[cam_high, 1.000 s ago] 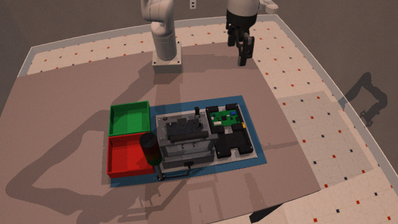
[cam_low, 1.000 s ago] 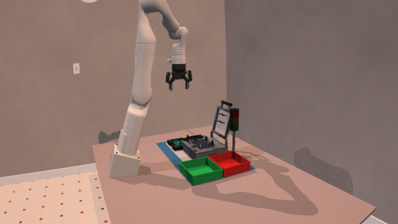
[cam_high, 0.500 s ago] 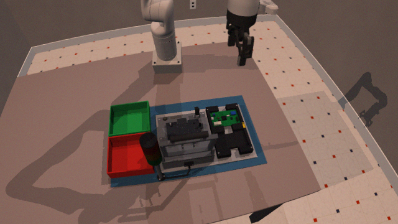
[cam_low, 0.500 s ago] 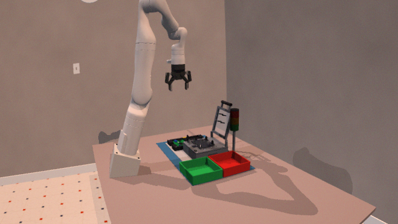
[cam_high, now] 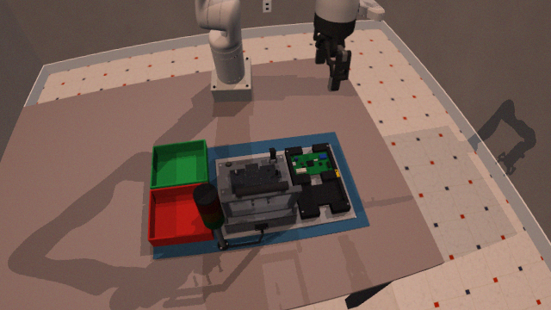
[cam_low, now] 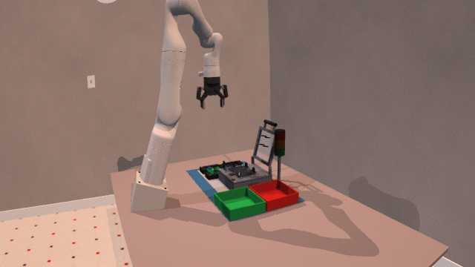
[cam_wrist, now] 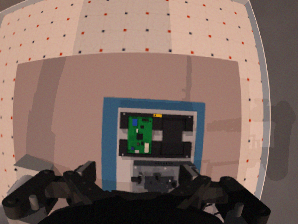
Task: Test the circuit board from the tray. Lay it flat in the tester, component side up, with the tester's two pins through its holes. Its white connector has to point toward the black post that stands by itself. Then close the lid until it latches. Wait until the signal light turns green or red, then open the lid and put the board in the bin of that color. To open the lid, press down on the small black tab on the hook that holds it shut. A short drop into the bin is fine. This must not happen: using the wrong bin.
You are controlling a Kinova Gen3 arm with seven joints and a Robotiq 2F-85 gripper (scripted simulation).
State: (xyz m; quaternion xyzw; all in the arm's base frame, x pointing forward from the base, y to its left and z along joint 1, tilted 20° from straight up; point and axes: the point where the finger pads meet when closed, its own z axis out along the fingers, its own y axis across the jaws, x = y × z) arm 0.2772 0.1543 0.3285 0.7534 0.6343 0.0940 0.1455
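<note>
Right now my hand is 31 cm above the green circuit board. Also, from my hand: green bin (35 cm to the right, 32 cm below, 12 cm behind); then red bin (38 cm to the right, 32 cm below, 3 cm ahead); then tester lid (20 cm to the right, 15 cm below, 15 cm ahead).
</note>
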